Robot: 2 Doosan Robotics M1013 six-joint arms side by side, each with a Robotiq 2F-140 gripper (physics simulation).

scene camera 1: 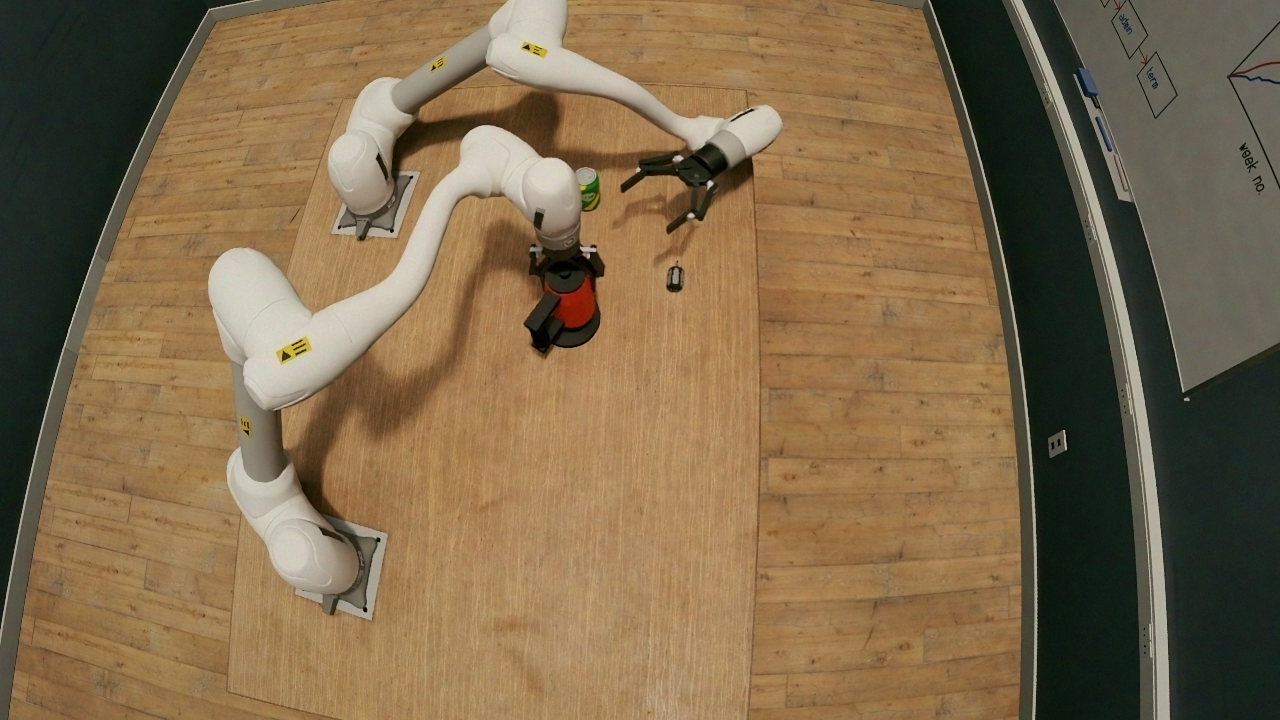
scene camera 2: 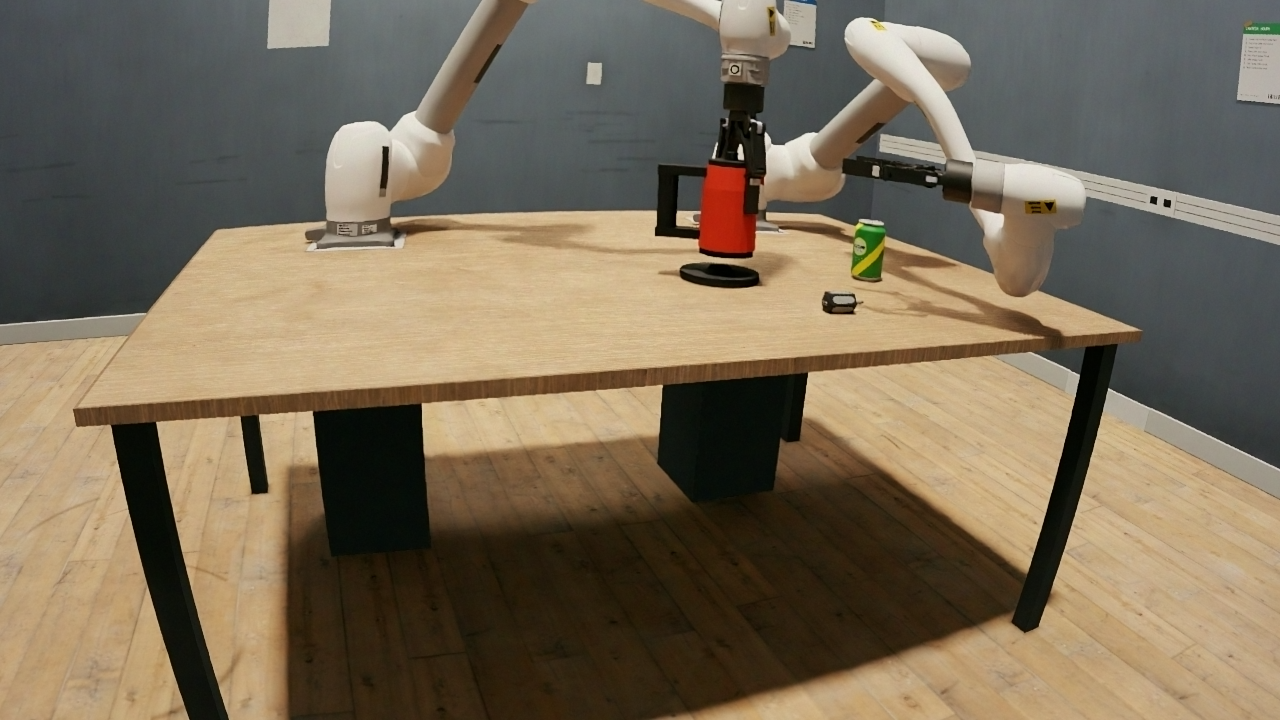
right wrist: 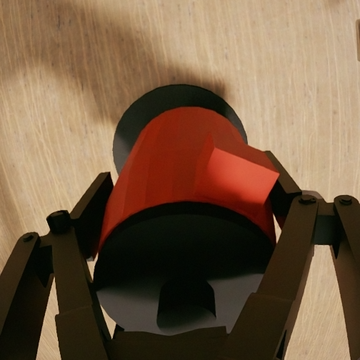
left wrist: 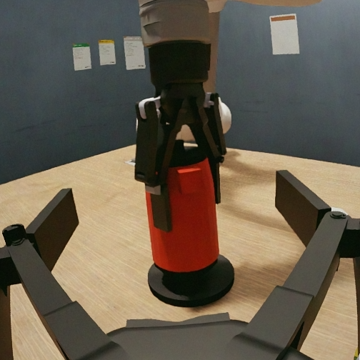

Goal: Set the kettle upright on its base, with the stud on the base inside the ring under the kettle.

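Observation:
The red kettle (scene camera 1: 572,302) (scene camera 2: 726,210) (left wrist: 187,235) (right wrist: 170,165) with a black handle hangs upright over its round black base (scene camera 1: 579,340) (scene camera 2: 716,281) (left wrist: 226,284) (right wrist: 129,125). A narrow gap shows between them in scene camera 2. The stud and the ring under the kettle are hidden. My right gripper (scene camera 1: 566,268) (scene camera 2: 742,179) (left wrist: 189,213) (right wrist: 185,179) points down and is shut on the kettle's upper body. My left gripper (scene camera 1: 648,207) (scene camera 2: 852,167) is open and empty, level, to the right of the kettle in scene camera 2, facing it.
A green and yellow can (scene camera 1: 588,189) (scene camera 2: 868,252) stands on the table (scene camera 1: 537,501) (scene camera 2: 447,331), beyond the kettle in scene camera 1. A small black and grey object (scene camera 1: 674,277) (scene camera 2: 839,302) lies right of the base. The left arm reaches over the table's right part in scene camera 2.

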